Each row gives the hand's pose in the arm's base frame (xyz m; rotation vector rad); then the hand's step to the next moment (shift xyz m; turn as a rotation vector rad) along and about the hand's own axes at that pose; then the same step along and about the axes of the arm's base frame.
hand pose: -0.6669 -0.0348 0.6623 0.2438 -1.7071 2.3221
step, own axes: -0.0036 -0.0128 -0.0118 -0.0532 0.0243 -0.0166
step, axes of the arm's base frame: 0.0074 0.0145 0.0071 0.0438 0.0036 -0.0420
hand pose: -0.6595 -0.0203 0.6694 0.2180 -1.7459 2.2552
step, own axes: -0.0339 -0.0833 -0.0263 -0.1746 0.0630 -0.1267
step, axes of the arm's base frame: 0.0594 0.0402 0.0603 0.1528 0.0854 -0.1410
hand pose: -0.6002 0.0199 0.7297 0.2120 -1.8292 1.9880
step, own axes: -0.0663 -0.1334 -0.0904 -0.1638 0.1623 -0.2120
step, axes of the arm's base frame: 0.1295 0.0799 0.0850 0.1173 0.1672 -0.2375
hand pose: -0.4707 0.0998 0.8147 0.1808 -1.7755 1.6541
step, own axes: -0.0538 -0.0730 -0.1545 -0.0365 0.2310 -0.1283
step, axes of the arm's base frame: 0.1392 0.1107 0.0216 -0.0473 0.1465 -0.2179
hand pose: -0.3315 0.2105 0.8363 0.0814 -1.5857 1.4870
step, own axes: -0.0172 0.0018 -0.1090 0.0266 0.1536 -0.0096
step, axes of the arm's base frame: 0.0696 0.0801 -0.0303 -0.1026 0.0623 -0.0999
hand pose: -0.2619 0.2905 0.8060 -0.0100 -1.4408 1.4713
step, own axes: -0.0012 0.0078 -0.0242 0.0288 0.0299 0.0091
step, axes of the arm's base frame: 0.0108 0.0189 -0.0133 -0.0379 0.0191 -0.0019
